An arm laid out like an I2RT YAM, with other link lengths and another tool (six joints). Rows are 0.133 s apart.
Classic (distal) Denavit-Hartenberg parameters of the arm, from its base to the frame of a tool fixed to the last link. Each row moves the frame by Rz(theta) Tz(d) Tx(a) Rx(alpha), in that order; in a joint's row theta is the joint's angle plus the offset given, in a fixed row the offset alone. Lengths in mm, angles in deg.
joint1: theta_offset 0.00; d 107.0; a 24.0; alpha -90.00
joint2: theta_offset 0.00; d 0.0; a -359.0; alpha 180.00
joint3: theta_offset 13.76; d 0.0; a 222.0; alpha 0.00
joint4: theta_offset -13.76; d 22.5; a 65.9; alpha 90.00
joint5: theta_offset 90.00; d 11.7; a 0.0; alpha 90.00
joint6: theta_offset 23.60; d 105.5; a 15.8; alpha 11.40
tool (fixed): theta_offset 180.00; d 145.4; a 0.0; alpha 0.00
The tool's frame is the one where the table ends.
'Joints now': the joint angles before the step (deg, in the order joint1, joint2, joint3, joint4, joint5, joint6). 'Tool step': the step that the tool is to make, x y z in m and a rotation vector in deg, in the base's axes. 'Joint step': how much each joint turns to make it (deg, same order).
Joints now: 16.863, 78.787, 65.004, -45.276, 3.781, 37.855
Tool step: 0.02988, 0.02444, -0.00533, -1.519, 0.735, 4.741
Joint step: 2.158, 5.914, 3.660, 1.269, -0.259, -2.850
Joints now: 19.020, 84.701, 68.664, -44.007, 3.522, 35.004
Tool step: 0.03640, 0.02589, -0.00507, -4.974, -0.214, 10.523
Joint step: 1.498, 6.492, 4.723, 0.887, -0.313, -10.213
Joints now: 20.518, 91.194, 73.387, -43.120, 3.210, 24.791
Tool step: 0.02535, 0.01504, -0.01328, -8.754, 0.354, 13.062
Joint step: 1.237, 5.473, 3.093, -0.124, 1.593, -14.242
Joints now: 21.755, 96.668, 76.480, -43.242, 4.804, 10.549
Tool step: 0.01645, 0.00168, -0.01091, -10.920, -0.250, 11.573
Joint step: 1.547, 3.520, 1.176, 0.090, 4.904, -13.532
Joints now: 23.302, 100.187, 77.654, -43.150, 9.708, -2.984
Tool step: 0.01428, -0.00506, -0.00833, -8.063, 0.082, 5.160
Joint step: 1.041, 3.138, 1.350, -0.091, 5.110, -6.849
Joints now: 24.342, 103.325, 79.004, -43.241, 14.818, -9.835
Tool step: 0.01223, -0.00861, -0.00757, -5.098, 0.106, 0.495
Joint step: 0.436, 2.908, 1.375, -0.151, 4.249, -1.824
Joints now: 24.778, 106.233, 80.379, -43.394, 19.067, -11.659
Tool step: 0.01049, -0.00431, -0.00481, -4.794, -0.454, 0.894
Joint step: 0.948, 2.323, 0.732, 0.543, 4.269, -1.625
